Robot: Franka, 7 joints.
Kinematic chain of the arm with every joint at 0, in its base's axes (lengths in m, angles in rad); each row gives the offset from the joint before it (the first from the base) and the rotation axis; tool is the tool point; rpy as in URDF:
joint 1: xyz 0 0 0.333 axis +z
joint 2: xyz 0 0 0 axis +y
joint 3: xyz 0 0 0.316 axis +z
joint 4: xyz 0.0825 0 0 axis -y
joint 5: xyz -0.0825 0 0.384 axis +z
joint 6: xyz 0 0 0 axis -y
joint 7: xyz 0.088 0 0 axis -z
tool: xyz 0 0 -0.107 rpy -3.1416 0 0
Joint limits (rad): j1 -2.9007..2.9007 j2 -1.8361..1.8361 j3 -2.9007..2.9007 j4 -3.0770..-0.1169 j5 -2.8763..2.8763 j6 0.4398..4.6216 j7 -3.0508..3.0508
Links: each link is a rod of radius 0.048 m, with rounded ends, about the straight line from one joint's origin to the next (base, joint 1, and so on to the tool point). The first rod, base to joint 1, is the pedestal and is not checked.
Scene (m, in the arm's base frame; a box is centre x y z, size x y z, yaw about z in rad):
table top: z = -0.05
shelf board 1: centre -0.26 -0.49 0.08 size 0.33 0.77 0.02 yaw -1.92
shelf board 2: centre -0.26 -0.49 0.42 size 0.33 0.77 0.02 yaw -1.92
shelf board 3: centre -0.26 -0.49 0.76 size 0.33 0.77 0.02 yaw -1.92
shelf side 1: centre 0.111 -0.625 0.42 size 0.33 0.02 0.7 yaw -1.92
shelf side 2: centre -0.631 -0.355 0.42 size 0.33 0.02 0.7 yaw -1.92
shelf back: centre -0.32 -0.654 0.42 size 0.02 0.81 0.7 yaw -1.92
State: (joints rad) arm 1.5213 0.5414 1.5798 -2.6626 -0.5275 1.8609 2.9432
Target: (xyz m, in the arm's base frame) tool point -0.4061 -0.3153 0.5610
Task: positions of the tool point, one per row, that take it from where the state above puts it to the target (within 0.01 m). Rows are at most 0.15 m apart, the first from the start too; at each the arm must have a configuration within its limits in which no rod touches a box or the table.
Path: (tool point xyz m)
1: -0.3696 -0.0871 0.3010
2: -0.3778 -0.1390 0.4222
3: -0.3475 -0.1543 0.5610
4: -0.3876 -0.2321 0.5575
5: -0.4061 -0.3153 0.5610

